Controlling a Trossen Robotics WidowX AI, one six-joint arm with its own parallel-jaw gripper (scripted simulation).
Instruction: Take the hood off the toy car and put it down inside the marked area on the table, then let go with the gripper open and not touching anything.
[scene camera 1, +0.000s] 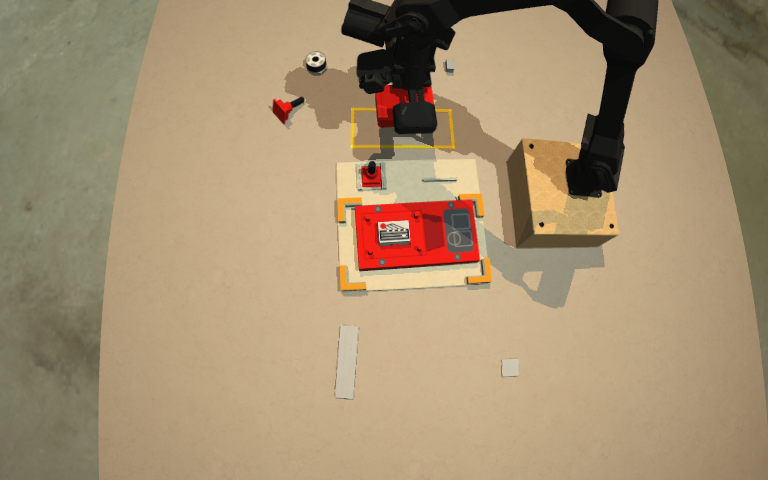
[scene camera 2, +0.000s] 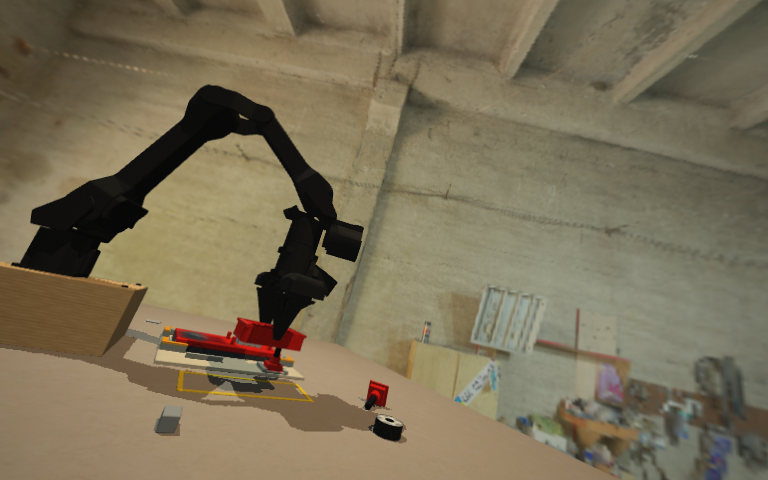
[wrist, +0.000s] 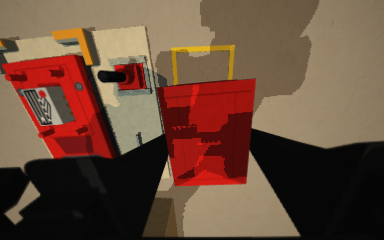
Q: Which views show the gripper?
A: Scene camera 1, scene camera 2 and the wrist view: all of them.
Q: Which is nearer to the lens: the red toy car body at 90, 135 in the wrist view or the hood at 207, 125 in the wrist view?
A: The hood.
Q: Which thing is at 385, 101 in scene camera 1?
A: A hood.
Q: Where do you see a hood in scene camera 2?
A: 249, 331
